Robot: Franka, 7 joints.
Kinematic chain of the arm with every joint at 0, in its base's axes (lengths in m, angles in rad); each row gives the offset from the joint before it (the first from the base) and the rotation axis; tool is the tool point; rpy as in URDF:
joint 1: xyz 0 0 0.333 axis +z
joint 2: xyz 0 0 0 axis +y
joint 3: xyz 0 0 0.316 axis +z
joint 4: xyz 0.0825 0 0 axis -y
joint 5: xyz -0.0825 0 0.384 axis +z
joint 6: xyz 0 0 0 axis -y
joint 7: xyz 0.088 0 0 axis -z
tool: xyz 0 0 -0.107 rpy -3.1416 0 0
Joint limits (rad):
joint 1: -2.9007..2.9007
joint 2: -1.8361..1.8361
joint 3: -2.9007..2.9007
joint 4: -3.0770..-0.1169
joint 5: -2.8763..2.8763
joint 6: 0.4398..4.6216
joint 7: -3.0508..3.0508
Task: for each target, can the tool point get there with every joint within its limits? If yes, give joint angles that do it. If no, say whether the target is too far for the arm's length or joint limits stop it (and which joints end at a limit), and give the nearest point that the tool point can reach.
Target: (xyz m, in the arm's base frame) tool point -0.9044 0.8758 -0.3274
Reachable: no: too far | nearest point -0.5458 0.5285 -0.0655 | short by 0.564 m
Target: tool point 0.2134 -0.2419 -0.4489
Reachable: no: joint limits stop it (at a limit: joint 2) | nearest point 0.2097 -0.2377 -0.3597 | short by 0.089 m
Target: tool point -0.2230 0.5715 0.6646
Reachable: yes | joints 2.4312 0.2352 -0.7899 -1.4032 1.3616 1.4153 -0.7879
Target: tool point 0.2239 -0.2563 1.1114
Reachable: yes | joints -2.3718 0.0014 1.5007 -0.6723 2.0525 2.3935 0.4717
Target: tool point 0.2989 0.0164 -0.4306
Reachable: no: joint limits stop it (at a limit: joint 2) | nearest point 0.2970 0.0163 -0.3606 | short by 0.070 m
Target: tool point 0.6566 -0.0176 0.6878
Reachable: yes | joints -0.4318 1.0116 1.0440 -0.3942 0.9893 1.0902 -1.4230
